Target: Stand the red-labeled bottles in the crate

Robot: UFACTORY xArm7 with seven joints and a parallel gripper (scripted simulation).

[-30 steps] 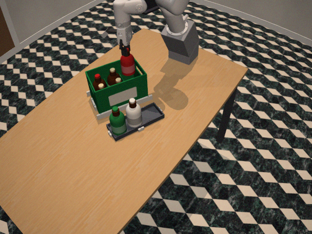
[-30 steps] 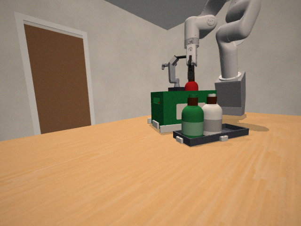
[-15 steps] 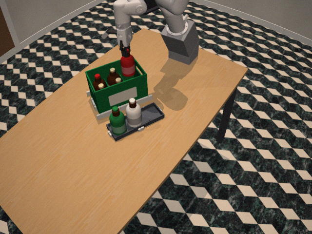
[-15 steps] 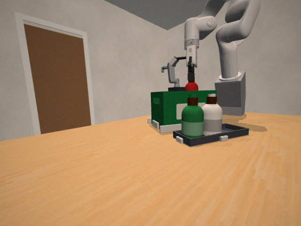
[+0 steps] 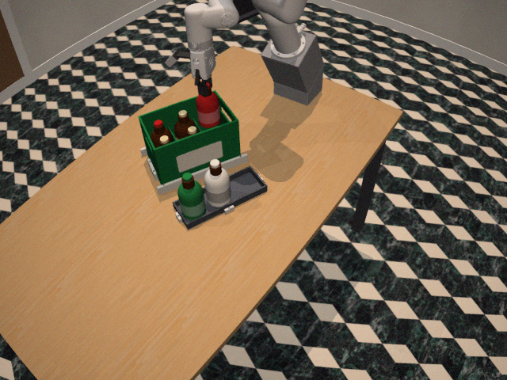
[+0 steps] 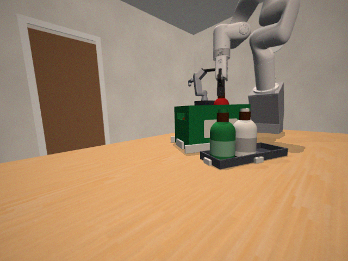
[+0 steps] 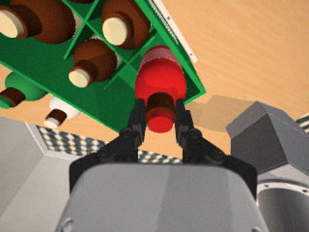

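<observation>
The red-labeled bottle is 7 cm below my hand. From my hand the other things lie so: green crate: 10 cm ahead, 1 cm to the left, 16 cm below; tray: 16 cm ahead, 22 cm to the left, 23 cm below; white bottle: 16 cm ahead, 21 cm to the left, 15 cm below.
</observation>
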